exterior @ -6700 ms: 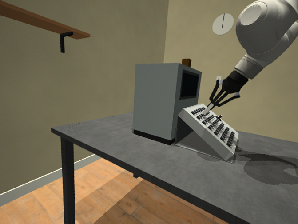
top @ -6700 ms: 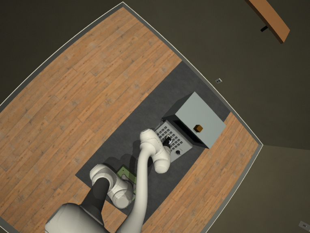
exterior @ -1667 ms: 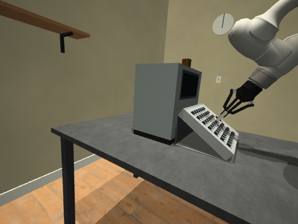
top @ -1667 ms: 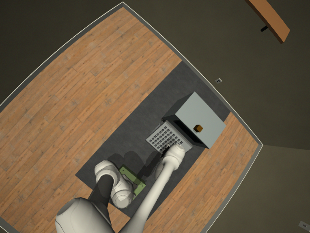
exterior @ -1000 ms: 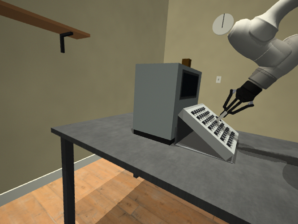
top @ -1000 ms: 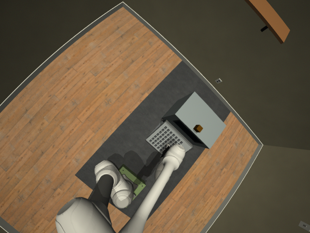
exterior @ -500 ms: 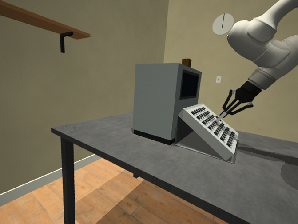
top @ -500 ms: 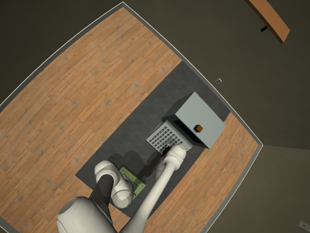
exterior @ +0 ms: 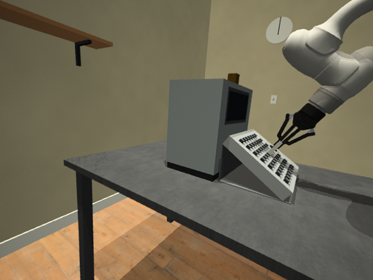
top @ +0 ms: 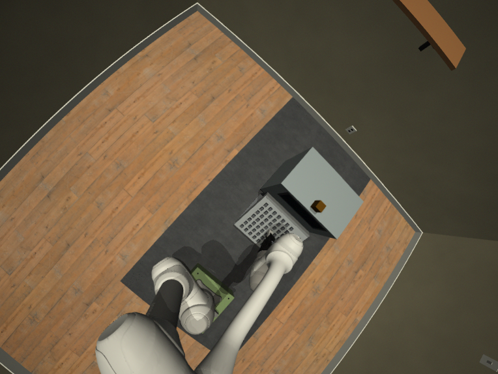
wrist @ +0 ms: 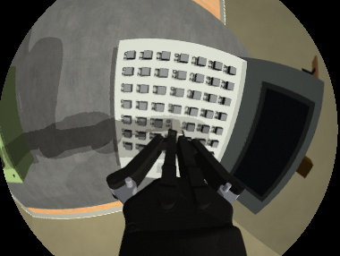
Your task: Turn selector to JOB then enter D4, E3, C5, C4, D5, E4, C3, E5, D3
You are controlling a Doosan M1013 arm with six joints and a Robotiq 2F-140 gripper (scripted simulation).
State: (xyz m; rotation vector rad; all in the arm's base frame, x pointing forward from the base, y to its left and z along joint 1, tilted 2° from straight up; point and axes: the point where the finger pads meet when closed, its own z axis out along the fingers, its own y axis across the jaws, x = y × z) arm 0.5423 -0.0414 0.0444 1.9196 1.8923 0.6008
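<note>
The key E4 is 5 cm below my hand, 3 cm to the left of it and 1 cm behind it. The rest, counted from my hand: keypad 7 cm below, 5 cm ahead, 1 cm to the right; then black selector knob 13 cm to the right, 2 cm below, 2 cm ahead.
</note>
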